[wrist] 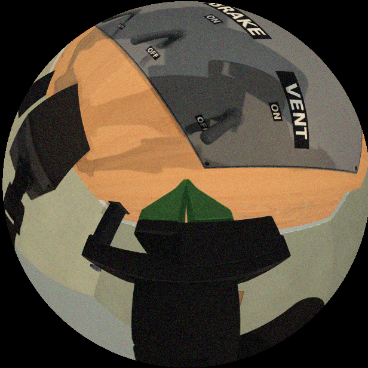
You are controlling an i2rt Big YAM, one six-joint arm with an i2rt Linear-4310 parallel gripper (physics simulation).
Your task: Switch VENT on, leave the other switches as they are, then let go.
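The VENT switch lever (220, 127) is a dark grey stub on the grey panel (325, 90). It leans toward its OFF label (201, 122), which it partly covers, and away from its ON label (275, 112). The VENT nameplate (296, 111) is at the right. The BRAKE lever (155, 38) is at upper left and also leans toward the OFF side. Part of another lever (122, 19) shows at the panel's far left end. My gripper (185, 184) is shut and empty, its green fingertips together. In the view they are below the panel's near corner, apart from the VENT lever.
The orange wood tabletop (120, 120) runs along the panel's edge and under the fingers. Black arm parts (55, 140) show at the left. Dark shadows lie across the panel and around the VENT lever. Small screws mark the panel's near corners.
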